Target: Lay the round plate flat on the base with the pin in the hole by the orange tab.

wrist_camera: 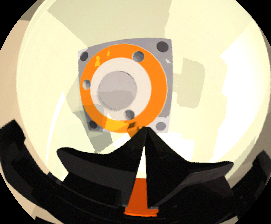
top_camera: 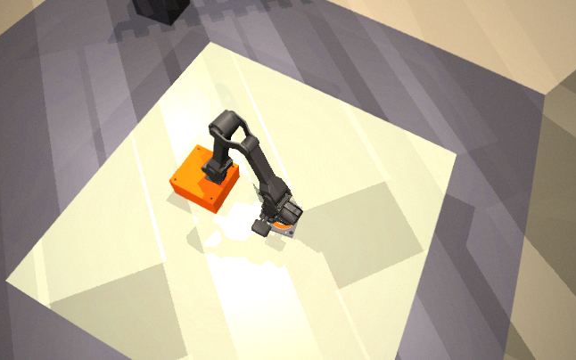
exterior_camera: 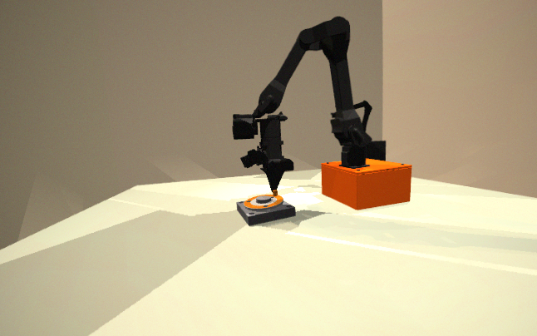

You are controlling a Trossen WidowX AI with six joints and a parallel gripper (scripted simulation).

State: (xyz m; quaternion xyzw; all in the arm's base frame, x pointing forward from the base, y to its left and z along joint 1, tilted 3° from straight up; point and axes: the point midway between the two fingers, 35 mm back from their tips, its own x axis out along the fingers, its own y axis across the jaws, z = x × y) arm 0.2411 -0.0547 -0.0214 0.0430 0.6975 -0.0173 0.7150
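Right now my gripper tip is 2 cm short of the round plate, 2 cm to the right of it and 1 cm above it. Round my gripper tip: square base: 4 cm ahead, 3 cm to the left, 2 cm below.
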